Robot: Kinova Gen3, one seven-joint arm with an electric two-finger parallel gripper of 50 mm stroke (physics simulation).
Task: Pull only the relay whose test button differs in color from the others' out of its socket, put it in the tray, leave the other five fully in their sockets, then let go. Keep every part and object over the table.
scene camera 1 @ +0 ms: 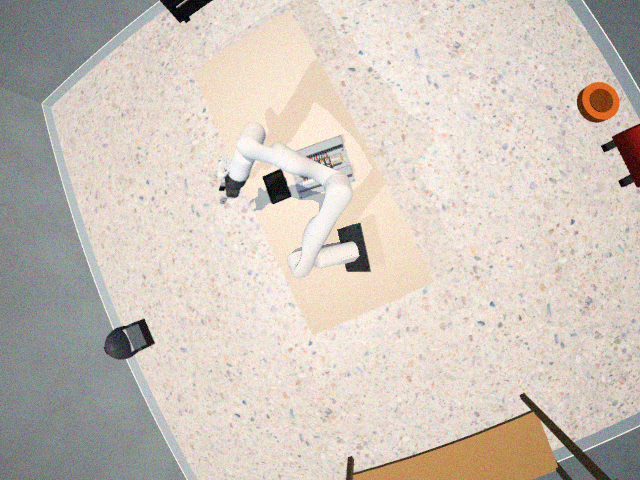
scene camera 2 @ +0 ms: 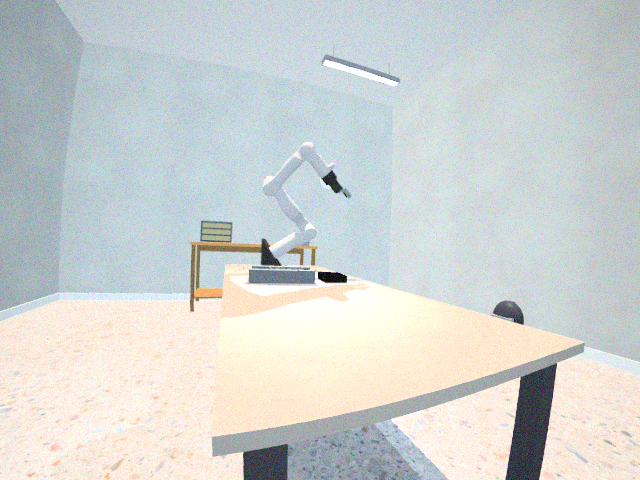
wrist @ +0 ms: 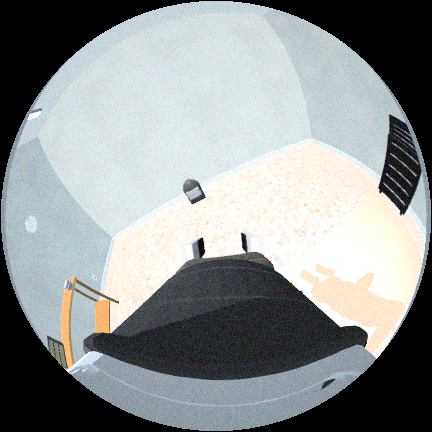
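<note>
The grey panel box lies on the table. A row of small relays shows in it in scene camera 1, partly hidden by my arm; their test-button colors are too small to tell. The black tray lies beside the box. My gripper is open and empty, high above table height, tilted outward. In the overhead view it appears past the table's long edge, on the tray's side. No relay or tray shows in the wrist view.
The table carries the arm's black base. The arm arches over part of the box. A dark-domed bin stands near the wall. Another wooden table stands farther away.
</note>
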